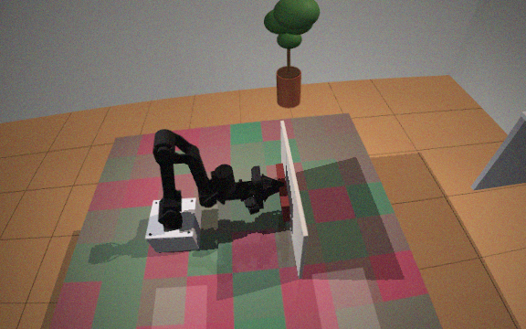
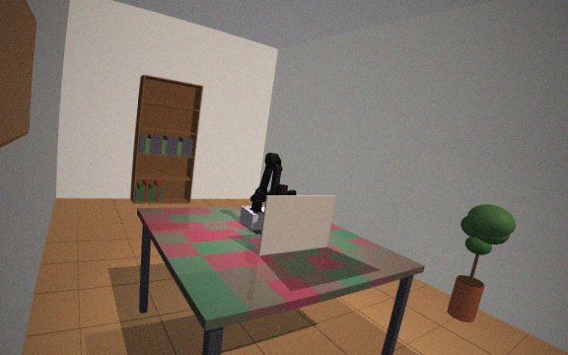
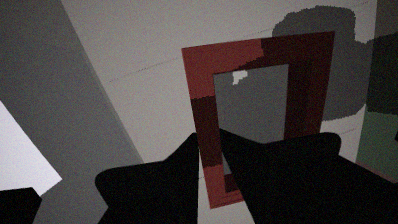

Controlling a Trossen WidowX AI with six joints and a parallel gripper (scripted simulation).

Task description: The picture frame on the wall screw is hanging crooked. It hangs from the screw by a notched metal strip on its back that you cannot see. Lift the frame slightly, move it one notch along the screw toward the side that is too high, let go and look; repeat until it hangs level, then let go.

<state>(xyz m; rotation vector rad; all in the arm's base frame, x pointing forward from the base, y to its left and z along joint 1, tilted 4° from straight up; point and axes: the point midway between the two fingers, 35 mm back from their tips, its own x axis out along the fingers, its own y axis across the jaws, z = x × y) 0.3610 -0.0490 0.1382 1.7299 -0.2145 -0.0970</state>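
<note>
Right now my gripper tip is 1 cm short of the picture frame, 1 cm to the right of it and 5 cm above it. Also, from my gripper tip: wall panel (2 cm ahead, 1 cm to the right, 6 cm below).
</note>
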